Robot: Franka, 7 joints.
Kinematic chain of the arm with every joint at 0, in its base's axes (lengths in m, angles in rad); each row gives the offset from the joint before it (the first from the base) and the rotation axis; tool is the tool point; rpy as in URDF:
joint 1: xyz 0 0 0.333 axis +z
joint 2: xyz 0 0 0 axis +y
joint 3: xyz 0 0 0.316 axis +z
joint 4: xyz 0.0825 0 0 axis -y
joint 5: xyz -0.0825 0 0.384 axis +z
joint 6: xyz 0 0 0 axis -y
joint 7: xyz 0.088 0 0 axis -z
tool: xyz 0 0 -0.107 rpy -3.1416 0 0
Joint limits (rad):
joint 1: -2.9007..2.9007
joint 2: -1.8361..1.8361
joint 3: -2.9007..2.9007
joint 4: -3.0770..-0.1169
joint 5: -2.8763..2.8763
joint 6: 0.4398..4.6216
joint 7: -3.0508..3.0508
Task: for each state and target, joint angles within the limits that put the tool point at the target. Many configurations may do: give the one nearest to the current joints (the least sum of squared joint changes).
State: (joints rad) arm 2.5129 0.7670 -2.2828 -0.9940 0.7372 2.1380 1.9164
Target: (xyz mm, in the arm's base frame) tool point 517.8 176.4 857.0
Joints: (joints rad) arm 2.4681 0.0836 -2.2449 -1.3223 0.7344 2.1918 1.9164
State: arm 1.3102 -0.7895 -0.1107 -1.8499 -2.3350 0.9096 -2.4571
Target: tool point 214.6 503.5 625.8
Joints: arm 1.3811 0.0038 -0.0393 -2.0157 -2.3544 1.1474 -2.4571
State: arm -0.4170 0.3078 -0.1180 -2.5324 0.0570 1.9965 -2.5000
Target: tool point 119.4 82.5 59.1
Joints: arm -0.1430 0.6467 0.3362 -2.7987 0.1618 1.9540 -2.5000
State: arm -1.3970 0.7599 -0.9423 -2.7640 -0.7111 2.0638 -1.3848
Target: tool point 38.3 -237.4 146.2
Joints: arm -0.8476 0.1214 -0.3846 -2.8481 -0.5715 1.9701 -1.3848
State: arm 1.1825 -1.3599 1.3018 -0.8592 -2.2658 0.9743 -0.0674
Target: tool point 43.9 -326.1 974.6
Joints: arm 1.7114 -0.6480 1.0981 -0.3652 -2.2007 0.7063 -0.0674
